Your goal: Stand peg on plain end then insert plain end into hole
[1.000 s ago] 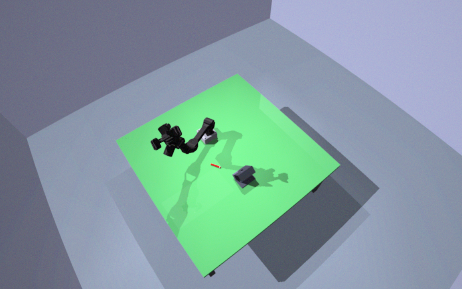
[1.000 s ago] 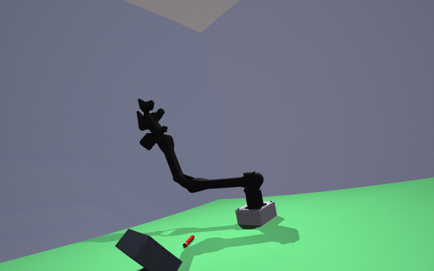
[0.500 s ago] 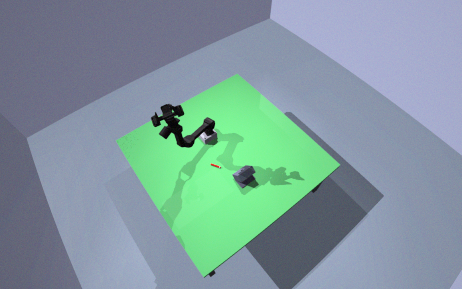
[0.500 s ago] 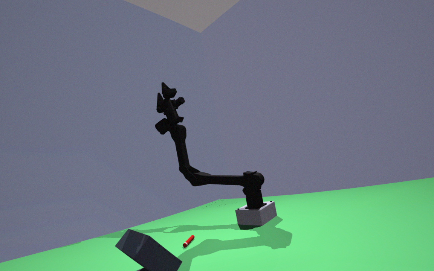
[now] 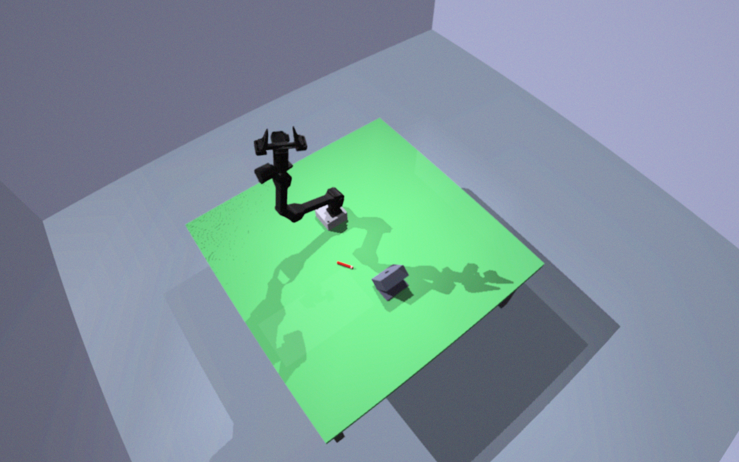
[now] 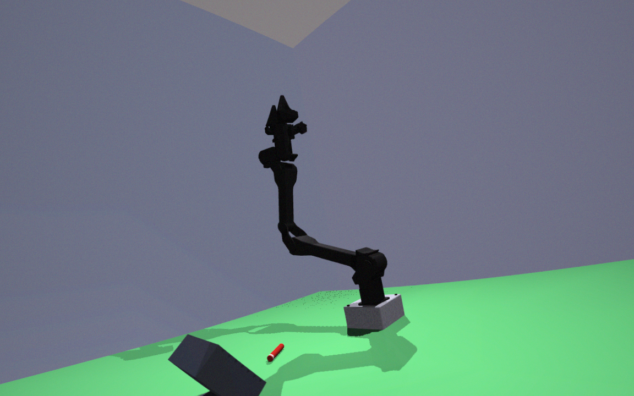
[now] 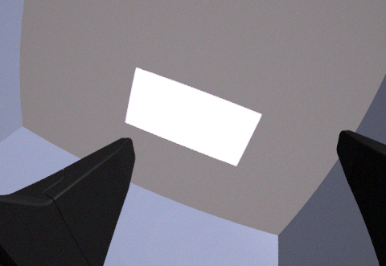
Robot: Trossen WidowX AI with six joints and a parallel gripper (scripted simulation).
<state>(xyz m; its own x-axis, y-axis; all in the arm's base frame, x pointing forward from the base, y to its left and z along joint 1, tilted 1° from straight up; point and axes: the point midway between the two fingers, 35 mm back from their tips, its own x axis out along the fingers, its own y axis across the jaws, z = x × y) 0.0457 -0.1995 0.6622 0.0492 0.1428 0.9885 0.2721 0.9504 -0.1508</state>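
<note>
My gripper tip is 23 cm short of the red peg, 10 cm to the right of it and 75 cm above it. Also, from my gripper tip: grey sloped panel: 40 cm ahead, 22 cm to the left, 70 cm below.
</note>
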